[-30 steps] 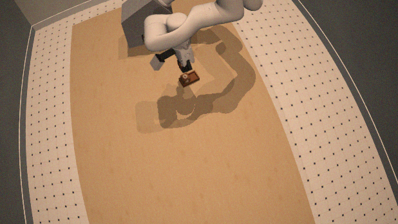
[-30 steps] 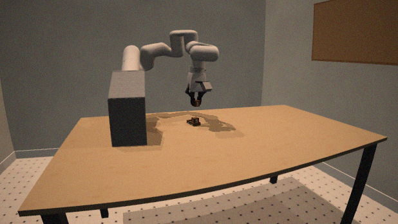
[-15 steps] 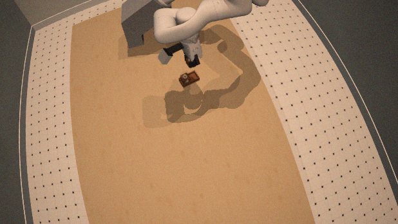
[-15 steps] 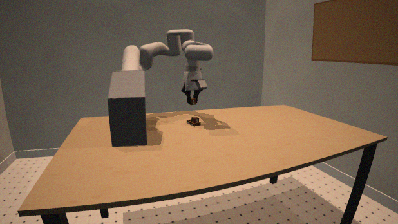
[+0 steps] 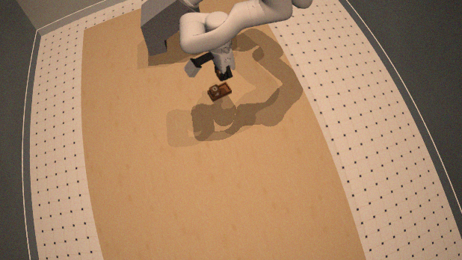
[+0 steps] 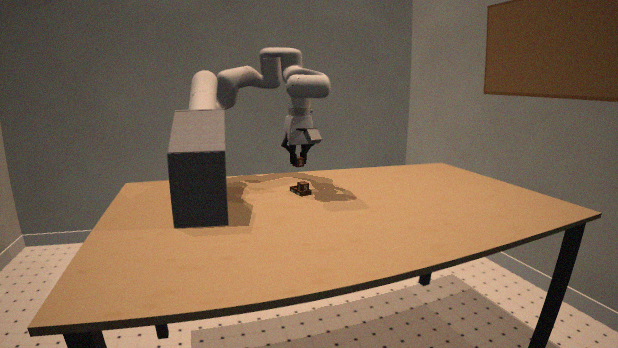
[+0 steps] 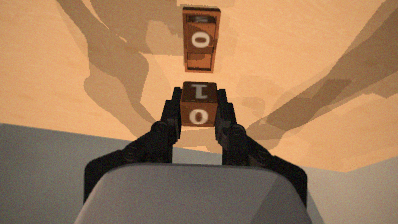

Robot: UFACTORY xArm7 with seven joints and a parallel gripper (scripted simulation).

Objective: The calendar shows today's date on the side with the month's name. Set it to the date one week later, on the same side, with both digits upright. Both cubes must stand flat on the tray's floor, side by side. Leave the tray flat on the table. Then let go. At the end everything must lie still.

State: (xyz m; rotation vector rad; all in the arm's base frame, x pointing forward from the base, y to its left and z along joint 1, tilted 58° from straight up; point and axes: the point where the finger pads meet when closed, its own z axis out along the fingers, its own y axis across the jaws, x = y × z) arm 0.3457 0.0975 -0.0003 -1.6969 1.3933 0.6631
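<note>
Right now the brown tray is 110 mm below my hand and 20 mm to the right of it.
</note>
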